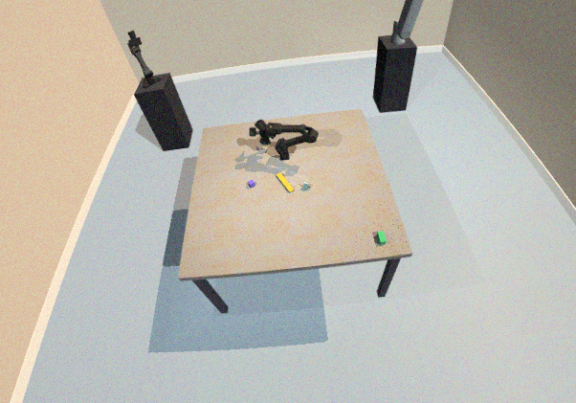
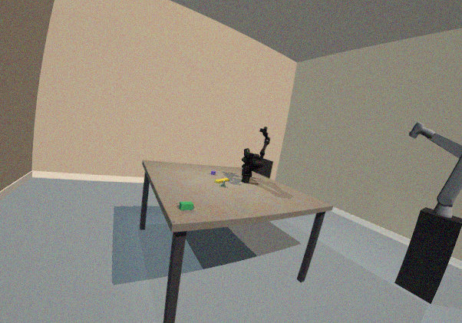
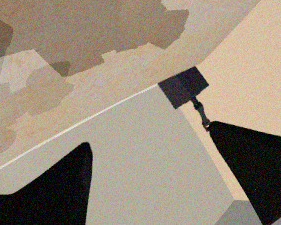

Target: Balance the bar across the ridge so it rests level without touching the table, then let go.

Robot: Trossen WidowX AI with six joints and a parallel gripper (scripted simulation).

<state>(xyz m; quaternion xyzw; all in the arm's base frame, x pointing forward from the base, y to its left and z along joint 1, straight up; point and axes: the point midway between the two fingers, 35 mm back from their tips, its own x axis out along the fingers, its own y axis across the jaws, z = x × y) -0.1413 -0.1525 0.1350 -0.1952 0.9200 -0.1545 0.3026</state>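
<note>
My gripper tip is now 410 mm short of the yellow bar, 160 mm to the right of it and 110 mm above it. The rest, counted from my gripper tip: green block: 910 mm ahead, 670 mm to the left, 100 mm below; then purple cube: 400 mm ahead, 100 mm below, 60 mm to the right.
</note>
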